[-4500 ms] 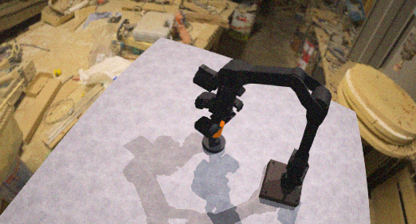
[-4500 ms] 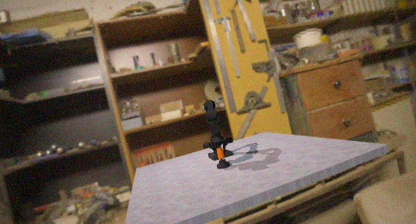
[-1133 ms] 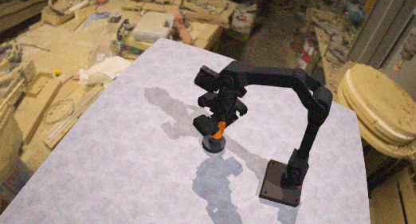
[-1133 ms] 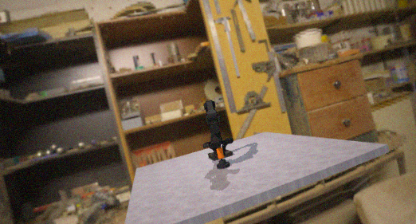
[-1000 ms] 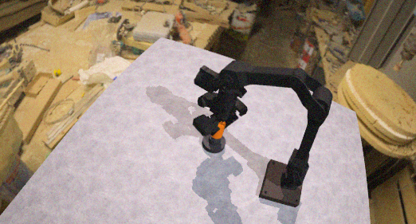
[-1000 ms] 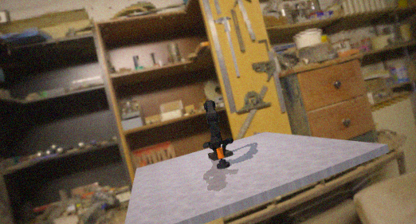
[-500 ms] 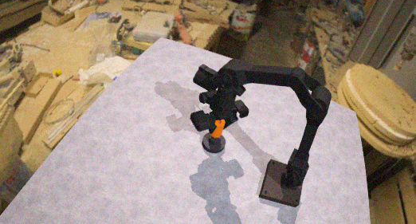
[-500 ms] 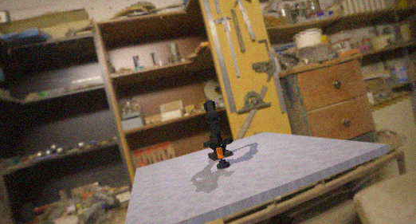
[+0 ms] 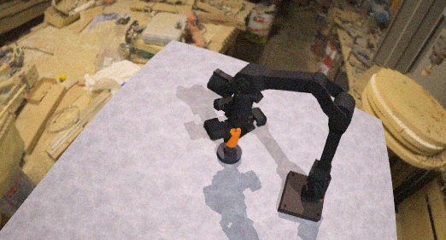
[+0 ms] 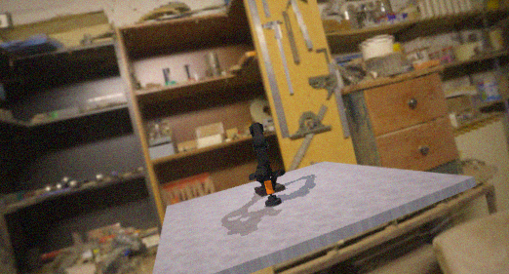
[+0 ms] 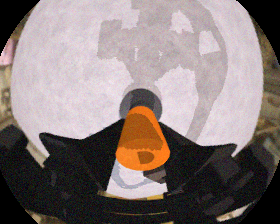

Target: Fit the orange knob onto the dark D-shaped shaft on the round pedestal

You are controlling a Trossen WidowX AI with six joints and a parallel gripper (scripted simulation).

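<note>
Now: the round dark pedestal 4 cm below my gripper tip and 1 cm behind it. Round my gripper tip: orange knob (2 cm above).
</note>
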